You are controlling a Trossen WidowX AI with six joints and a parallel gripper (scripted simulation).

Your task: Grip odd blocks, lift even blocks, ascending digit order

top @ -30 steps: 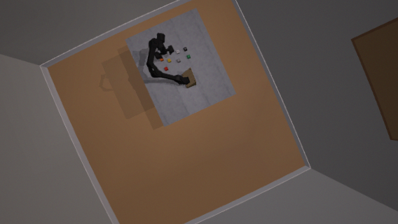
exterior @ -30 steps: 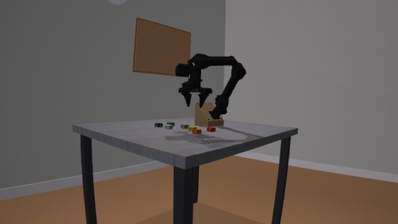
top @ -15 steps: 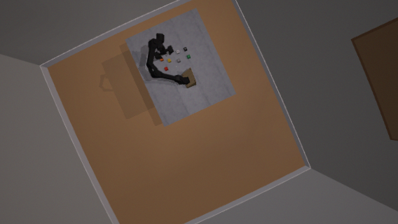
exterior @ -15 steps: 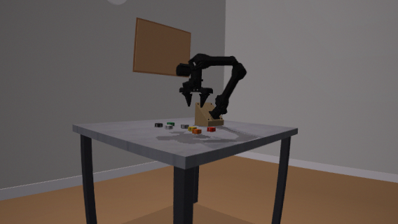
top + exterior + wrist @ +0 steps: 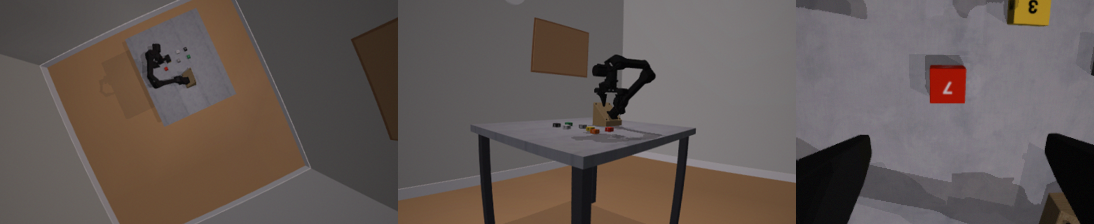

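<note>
Right now my gripper tip is 130 mm short of the white block, 190 mm to the left of it and 120 mm above it. Also, from my gripper tip: yellow block: 80 mm ahead, 60 mm to the right, 120 mm below; red block: 120 mm below; orange block: 120 mm ahead, 10 mm to the left, 120 mm below.
</note>
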